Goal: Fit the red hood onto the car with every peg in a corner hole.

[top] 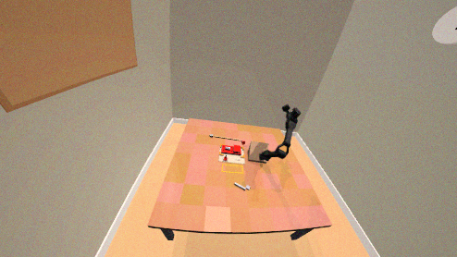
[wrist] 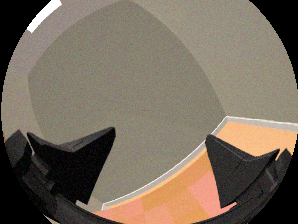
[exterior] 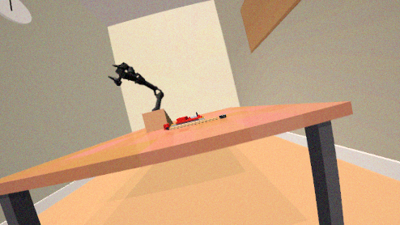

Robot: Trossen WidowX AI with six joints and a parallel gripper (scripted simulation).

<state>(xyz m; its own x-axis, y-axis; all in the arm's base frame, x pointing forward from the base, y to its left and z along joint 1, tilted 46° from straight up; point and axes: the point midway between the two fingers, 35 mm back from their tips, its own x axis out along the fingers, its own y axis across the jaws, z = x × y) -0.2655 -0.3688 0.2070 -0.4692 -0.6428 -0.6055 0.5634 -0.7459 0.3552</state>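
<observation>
Now: gripper tip 43 cm short of the red hood, 3 cm to the right of it and 47 cm above it. From my gripper tip the other things lie so: pale jig 49 cm ahead, 5 cm to the left, 50 cm below; then engine 52 cm ahead, 2 cm to the left, 49 cm below; then grey bolt-like part 48 cm ahead, 43 cm to the left, 50 cm below.
</observation>
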